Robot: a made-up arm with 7 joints. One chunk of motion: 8 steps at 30 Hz.
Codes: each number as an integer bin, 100 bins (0 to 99) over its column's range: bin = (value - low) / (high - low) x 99, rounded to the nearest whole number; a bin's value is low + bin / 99 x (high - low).
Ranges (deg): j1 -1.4..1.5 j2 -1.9..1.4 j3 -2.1..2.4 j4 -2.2..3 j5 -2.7..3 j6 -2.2..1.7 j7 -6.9..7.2
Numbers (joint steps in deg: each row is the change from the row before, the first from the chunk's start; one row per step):
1: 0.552 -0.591 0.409 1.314 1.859 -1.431 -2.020
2: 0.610 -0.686 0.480 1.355 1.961 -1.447 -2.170
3: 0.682 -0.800 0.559 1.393 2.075 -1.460 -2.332
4: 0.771 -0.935 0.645 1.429 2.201 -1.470 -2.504
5: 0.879 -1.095 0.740 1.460 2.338 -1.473 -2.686
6: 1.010 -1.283 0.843 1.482 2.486 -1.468 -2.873
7: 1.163 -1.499 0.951 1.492 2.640 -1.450 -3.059
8: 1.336 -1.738 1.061 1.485 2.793 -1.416 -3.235
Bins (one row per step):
1: 67 39 55 67 79 20 34
2: 69 36 57 68 81 19 33
3: 71 33 58 68 83 19 32
4: 74 29 60 69 85 19 31
5: 78 24 62 70 88 18 30
6: 82 19 65 70 90 19 28
7: 87 12 67 70 93 19 27
8: 93 5 70 70 95 20 26

